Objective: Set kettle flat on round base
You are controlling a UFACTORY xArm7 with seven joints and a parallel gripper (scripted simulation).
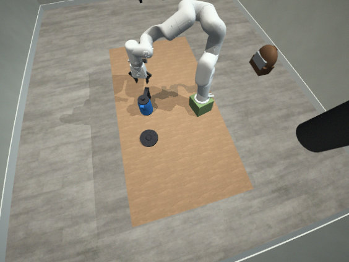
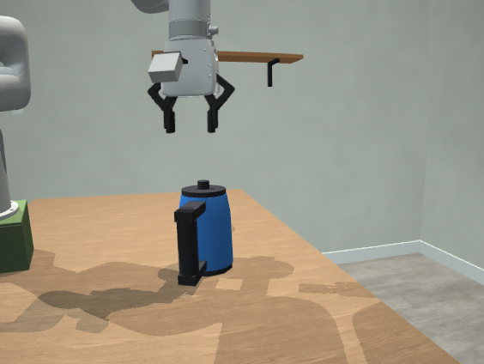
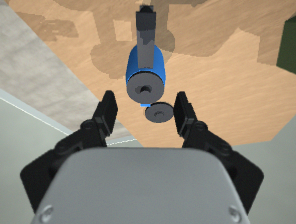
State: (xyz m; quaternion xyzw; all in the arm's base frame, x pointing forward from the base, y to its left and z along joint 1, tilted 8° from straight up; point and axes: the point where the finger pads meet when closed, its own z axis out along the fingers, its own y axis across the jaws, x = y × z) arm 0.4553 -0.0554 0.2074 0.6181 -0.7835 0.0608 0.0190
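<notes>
The blue kettle is 210 mm below my hand, 40 mm to the left of it and 10 mm ahead of it. Round my hand: round black base 340 mm to the left, 290 mm below, 10 mm ahead.
</notes>
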